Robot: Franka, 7 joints.
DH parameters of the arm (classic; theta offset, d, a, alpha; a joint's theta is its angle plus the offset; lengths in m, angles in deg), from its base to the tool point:
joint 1: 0 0.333 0 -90
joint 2: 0 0 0 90
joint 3: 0 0.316 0.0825 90
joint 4: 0 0 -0.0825 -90
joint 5: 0 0.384 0 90
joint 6: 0 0 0.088 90
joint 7: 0 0.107 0 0
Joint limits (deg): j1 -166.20..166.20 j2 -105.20..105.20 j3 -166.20..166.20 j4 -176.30..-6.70 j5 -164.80..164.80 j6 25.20..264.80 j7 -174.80..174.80
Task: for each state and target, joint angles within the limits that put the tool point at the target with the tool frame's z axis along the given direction. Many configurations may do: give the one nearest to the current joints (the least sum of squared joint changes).
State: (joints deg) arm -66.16 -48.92 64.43 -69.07 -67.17 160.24 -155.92
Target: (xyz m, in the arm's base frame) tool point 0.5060 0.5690 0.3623 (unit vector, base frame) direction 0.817 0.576 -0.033
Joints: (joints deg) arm -94.36 -93.91 75.58 -78.43 -21.00 210.50 -155.92
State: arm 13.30 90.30 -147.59 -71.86 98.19 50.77 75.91
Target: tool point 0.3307 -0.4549 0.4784 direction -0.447 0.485 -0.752
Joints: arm -14.23 95.48 -132.17 -74.11 55.78 25.20 75.91
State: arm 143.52 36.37 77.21 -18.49 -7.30 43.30 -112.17
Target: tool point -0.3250 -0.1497 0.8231 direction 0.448 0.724 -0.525
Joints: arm 118.25 -13.85 84.57 -63.88 -56.24 25.36 -112.17
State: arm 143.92 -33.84 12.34 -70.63 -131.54 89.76 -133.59
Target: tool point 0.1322 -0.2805 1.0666 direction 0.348 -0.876 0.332
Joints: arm 97.04 -60.39 -8.36 -73.57 -164.80 98.64 -133.59
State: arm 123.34 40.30 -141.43 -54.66 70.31 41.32 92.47
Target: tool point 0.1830 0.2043 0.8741 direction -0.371 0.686 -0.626
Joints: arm 139.15 41.02 -159.89 -89.45 91.38 36.16 92.47
